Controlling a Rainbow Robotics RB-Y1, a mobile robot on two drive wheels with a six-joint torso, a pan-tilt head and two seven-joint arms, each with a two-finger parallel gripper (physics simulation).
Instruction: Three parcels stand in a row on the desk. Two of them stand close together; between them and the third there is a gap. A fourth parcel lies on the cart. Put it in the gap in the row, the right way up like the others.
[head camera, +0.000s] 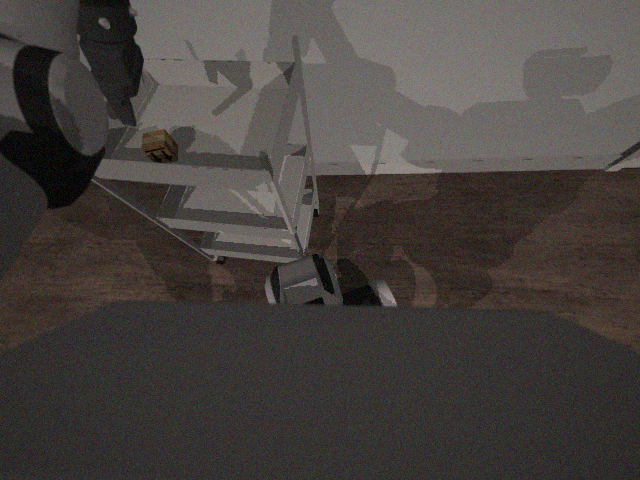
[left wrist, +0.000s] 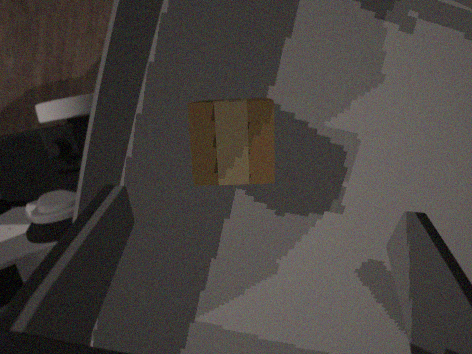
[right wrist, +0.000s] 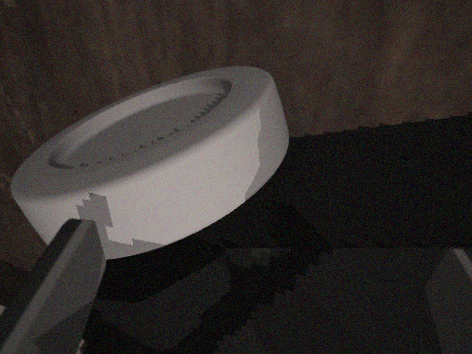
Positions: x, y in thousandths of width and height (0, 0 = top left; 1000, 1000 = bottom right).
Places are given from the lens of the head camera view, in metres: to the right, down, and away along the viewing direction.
my left gripper (head camera: 210, 216): -0.37, -0.27, 0.49
brown parcel (head camera: 249, 305): -0.35, -0.21, 0.54
